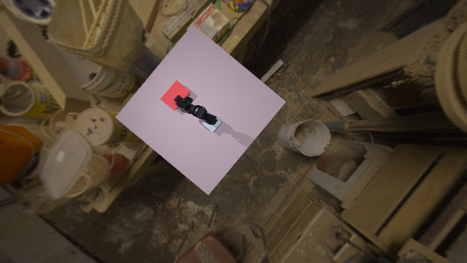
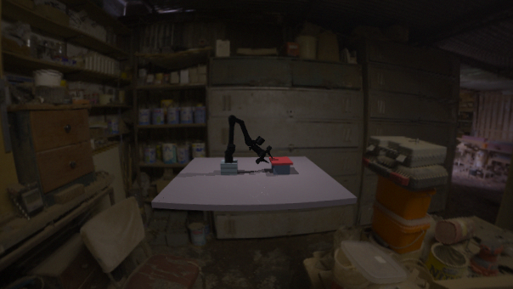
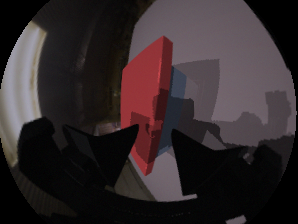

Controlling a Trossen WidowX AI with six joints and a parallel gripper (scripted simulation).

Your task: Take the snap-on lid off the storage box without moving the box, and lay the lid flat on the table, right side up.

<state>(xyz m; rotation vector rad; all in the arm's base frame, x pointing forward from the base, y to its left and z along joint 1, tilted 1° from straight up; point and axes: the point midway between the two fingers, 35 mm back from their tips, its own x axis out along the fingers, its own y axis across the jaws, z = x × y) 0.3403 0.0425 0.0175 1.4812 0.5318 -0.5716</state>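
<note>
Now: the red lid 80 mm ahead of my gripper tip. The rest, counted from my gripper tip: blue storage box (80 mm ahead, 40 mm below).
</note>
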